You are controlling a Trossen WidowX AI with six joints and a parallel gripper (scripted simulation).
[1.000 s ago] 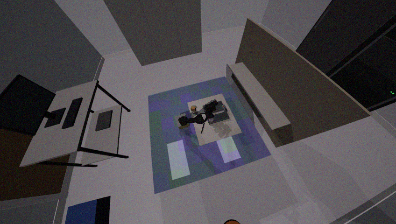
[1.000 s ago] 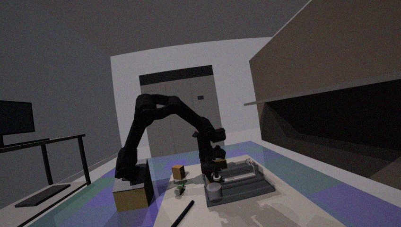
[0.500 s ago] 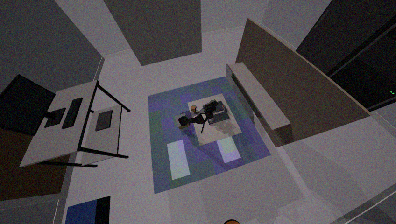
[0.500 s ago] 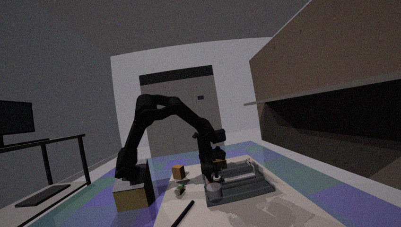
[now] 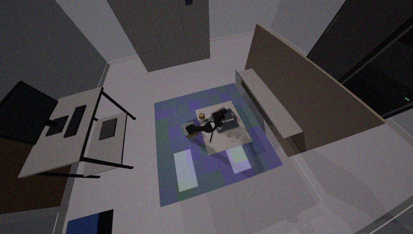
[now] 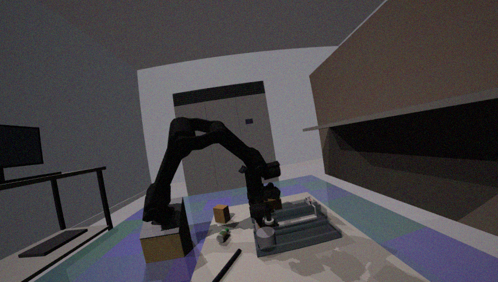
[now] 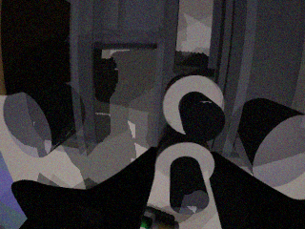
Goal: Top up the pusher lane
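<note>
Right now the dark grey lane rack is 140 mm ahead of my gripper tip, 30 mm to the left of it and 30 mm below it. Also, from my gripper tip: brown box (170 mm behind, 140 mm to the left, 10 mm below); then black rod (140 mm to the right, 110 mm behind, 40 mm below).
</note>
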